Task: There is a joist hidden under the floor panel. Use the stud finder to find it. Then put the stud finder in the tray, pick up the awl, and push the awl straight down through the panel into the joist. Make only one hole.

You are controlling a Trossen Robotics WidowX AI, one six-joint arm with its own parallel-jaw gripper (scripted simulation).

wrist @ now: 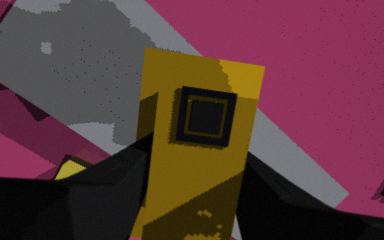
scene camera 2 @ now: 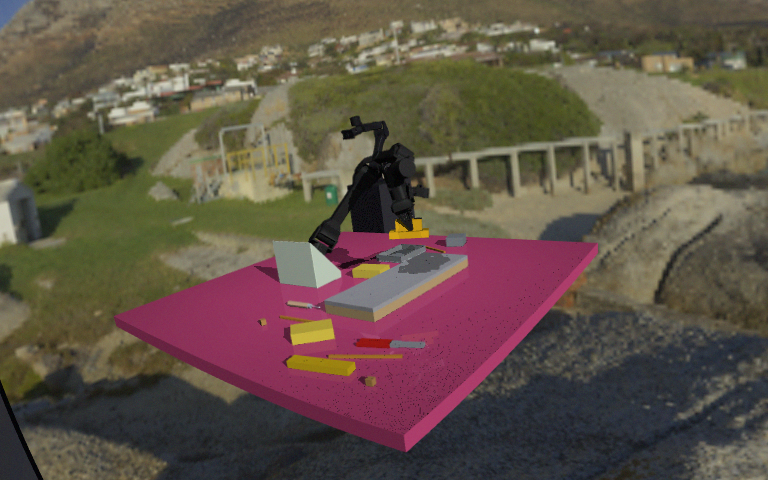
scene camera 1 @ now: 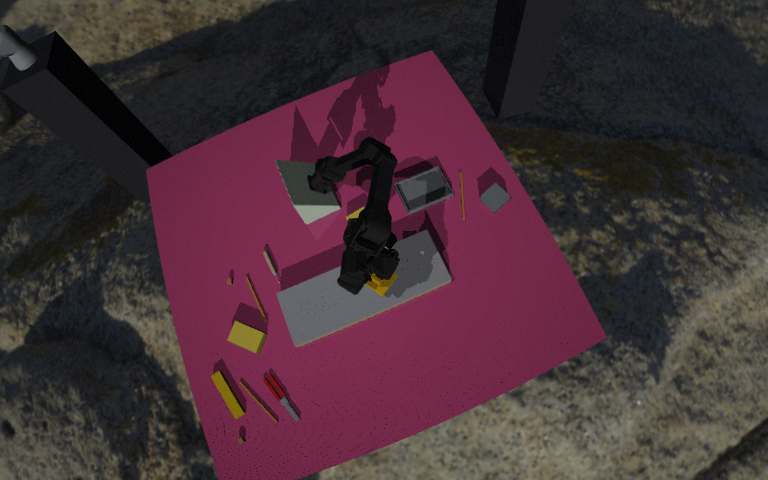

The pictures show: my gripper, a stud finder and a grey tray.
My gripper is seen too in the wrist view and in scene camera 2.
